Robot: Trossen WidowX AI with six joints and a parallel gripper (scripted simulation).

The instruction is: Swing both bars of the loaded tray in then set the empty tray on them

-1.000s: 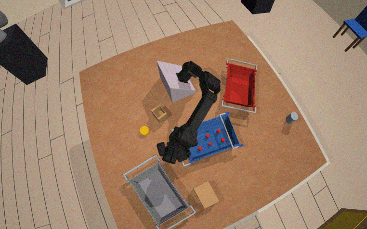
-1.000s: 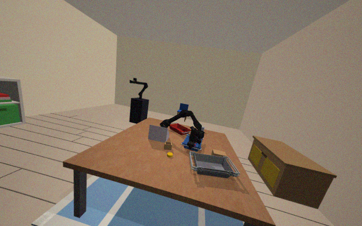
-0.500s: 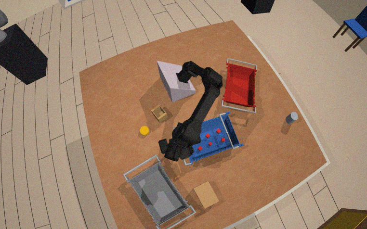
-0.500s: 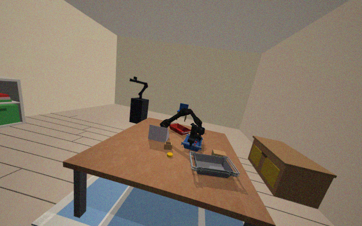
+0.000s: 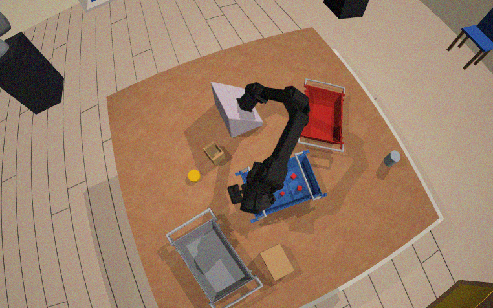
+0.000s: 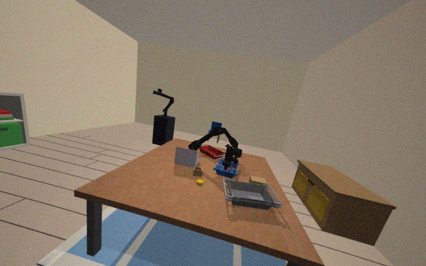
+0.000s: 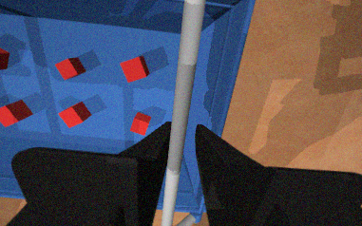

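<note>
Now: the red tray 41 cm to the left of my gripper tip, 23 cm behind it and 2 cm below it. From my gripper tip the other things lie so: yellow disc: 20 cm to the right, 16 cm behind, 5 cm below; cardboard box: 22 cm behind, 10 cm to the right, 5 cm below; tan block: 27 cm ahead, 3 cm below, 2 cm to the right.
</note>
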